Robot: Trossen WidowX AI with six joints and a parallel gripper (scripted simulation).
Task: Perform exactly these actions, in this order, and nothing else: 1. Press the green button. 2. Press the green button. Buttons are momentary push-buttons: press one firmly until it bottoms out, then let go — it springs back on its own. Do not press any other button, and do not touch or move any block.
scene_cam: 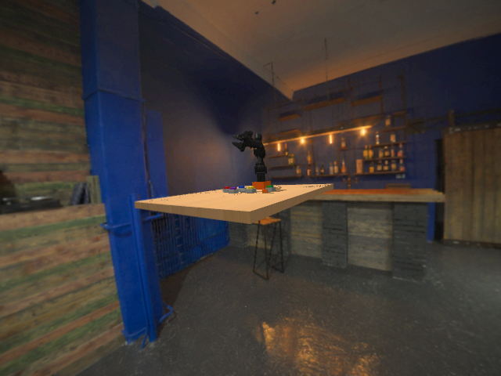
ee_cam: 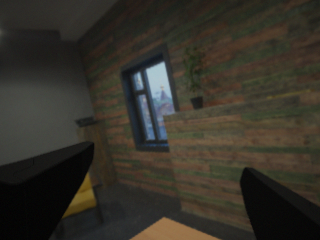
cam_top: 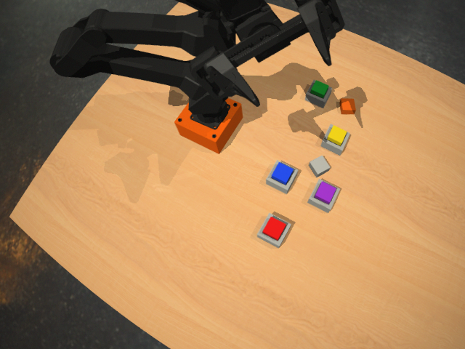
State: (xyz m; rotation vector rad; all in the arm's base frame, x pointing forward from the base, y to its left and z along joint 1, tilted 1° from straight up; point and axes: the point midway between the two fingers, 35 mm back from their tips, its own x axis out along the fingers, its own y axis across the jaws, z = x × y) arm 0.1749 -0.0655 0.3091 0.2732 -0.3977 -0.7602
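The green button is 2 cm behind my gripper tip, 27 cm to the left of it and 35 cm below it. From my gripper tip the other things lie so: blue button (1 cm behind, 4 cm to the left, 34 cm below); then red button (2 cm ahead, 6 cm to the right, 34 cm below); then purple button (8 cm ahead, 4 cm to the left, 34 cm below).
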